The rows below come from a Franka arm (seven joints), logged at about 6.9 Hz.
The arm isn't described. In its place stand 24 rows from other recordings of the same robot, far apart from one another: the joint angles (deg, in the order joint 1, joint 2, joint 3, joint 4, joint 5, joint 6, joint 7), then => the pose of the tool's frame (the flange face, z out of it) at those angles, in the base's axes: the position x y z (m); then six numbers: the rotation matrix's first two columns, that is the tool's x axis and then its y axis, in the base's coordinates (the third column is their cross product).
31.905 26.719 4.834 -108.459 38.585 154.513 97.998 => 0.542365 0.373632 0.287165 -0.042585 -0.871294 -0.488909 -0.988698 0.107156 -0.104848
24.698 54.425 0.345 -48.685 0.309 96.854 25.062 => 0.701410 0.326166 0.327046 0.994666 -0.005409 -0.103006 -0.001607 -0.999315 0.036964
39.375 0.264 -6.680 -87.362 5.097 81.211 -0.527 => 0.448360 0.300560 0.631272 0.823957 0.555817 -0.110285 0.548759 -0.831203 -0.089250
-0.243 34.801 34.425 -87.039 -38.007 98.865 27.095 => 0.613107 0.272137 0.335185 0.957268 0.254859 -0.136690 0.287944 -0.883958 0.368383
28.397 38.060 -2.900 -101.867 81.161 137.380 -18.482 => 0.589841 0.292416 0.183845 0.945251 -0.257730 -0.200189 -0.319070 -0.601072 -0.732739
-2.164 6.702 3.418 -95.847 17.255 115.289 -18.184 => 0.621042 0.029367 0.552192 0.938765 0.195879 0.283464 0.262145 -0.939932 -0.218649
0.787 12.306 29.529 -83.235 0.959 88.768 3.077 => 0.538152 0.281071 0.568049 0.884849 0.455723 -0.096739 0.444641 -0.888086 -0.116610
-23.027 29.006 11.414 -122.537 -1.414 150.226 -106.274 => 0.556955 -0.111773 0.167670 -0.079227 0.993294 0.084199 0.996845 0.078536 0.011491
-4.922 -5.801 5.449 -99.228 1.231 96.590 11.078 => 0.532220 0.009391 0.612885 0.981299 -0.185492 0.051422 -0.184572 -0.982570 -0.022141
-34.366 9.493 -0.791 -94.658 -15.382 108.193 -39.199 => 0.497497 -0.373790 0.519282 0.984438 0.130347 -0.117858 0.155491 -0.958587 0.238609
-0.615 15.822 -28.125 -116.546 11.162 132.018 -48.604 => 0.525861 -0.273866 0.327511 0.971611 0.233833 0.035974 0.233586 -0.972274 0.010994
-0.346 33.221 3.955 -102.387 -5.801 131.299 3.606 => 0.648674 0.035497 0.222947 0.995729 0.058282 -0.071607 0.061093 -0.997419 0.037719
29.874 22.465 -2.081 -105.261 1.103 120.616 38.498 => 0.552088 0.293562 0.306857 0.975498 -0.197237 -0.097474 -0.190328 -0.978790 0.075799
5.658 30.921 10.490 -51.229 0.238 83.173 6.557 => 0.673820 0.151672 0.594468 0.990050 0.140028 0.013873 0.140714 -0.984999 -0.099884
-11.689 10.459 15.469 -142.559 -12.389 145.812 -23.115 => 0.459254 0.037074 0.209932 0.786939 0.603257 -0.129645 0.608423 -0.793613 0.000301
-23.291 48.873 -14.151 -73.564 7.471 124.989 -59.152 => 0.629566 -0.416535 0.251696 0.922848 0.384132 -0.028179 0.385000 -0.917854 0.096538
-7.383 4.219 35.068 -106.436 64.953 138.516 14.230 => 0.551417 0.283544 0.541307 0.910665 -0.376155 -0.170870 -0.327688 -0.405748 -0.853223
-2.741 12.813 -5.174 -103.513 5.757 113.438 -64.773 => 0.609274 -0.075248 0.415869 0.580964 0.812854 0.041829 0.813076 -0.577237 -0.075525
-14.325 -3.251 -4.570 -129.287 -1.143 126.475 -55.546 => 0.484449 -0.166719 0.387566 0.795129 0.606416 -0.005365 0.606430 -0.795035 0.012703
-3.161 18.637 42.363 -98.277 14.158 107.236 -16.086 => 0.495272 0.376692 0.439866 0.652686 0.757500 0.013957 0.683082 -0.580397 -0.443327
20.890 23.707 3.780 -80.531 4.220 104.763 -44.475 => 0.622182 0.284183 0.469367 0.379579 0.922134 0.074758 0.924654 -0.375461 -0.063589
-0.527 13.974 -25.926 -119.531 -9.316 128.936 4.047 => 0.512033 -0.254394 0.315939 0.910016 -0.410693 -0.056579 -0.388691 -0.892687 0.228100
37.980 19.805 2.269 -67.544 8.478 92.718 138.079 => 0.498841 0.435303 0.605698 -0.142097 -0.973973 -0.176593 -0.989334 0.133972 0.057174
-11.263 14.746 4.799 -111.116 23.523 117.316 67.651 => 0.592055 -0.047012 0.345261 0.045694 -0.921054 -0.386745 -0.997110 -0.065573 0.038356
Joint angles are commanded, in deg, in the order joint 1, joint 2, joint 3, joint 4, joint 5, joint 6, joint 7. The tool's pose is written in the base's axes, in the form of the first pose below.
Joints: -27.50, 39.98, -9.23, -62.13, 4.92, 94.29, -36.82
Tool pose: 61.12 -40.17 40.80 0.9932 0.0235 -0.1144 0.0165 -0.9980 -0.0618
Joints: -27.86, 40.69, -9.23, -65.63, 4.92, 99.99, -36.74
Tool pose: 61.07 -41.05 37.80 0.9954 0.0097 -0.0953 0.0056 -0.9990 -0.0434
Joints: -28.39, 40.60, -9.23, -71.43, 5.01, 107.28, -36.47
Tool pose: 60.26 -41.93 34.20 0.9972 -0.0139 -0.0736 -0.0158 -0.9996 -0.0255
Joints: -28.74, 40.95, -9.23, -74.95, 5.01, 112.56, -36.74
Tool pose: 59.71 -42.47 31.66 0.9983 -0.0205 -0.0553 -0.0210 -0.9997 -0.0084
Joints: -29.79, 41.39, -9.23, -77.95, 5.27, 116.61, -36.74
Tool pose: 58.49 -43.55 29.28 0.9979 -0.0449 -0.0460 -0.0451 -0.9990 -0.0023
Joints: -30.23, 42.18, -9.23, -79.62, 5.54, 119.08, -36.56
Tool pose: 57.85 -43.94 27.32 0.9972 -0.0601 -0.0453 -0.0602 -0.9982 -0.0021
